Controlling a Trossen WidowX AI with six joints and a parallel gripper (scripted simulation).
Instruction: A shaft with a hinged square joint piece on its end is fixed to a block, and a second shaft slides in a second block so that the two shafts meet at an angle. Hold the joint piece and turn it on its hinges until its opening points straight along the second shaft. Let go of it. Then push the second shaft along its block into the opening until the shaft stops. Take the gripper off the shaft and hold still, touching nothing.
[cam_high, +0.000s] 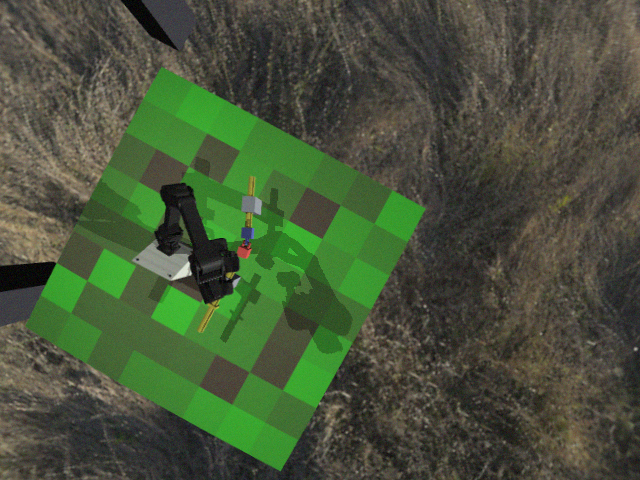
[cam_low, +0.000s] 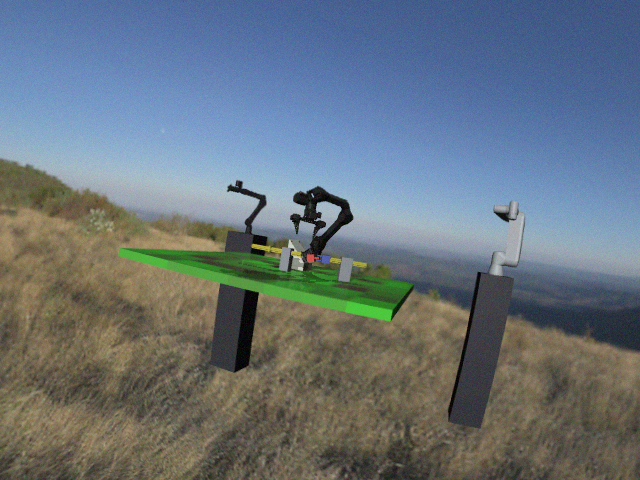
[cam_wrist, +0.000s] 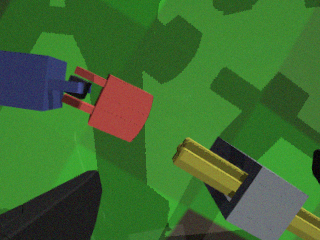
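Now: the red joint piece 10 mm behind my gripper tip, 60 mm to the left of it and 110 mm below it.
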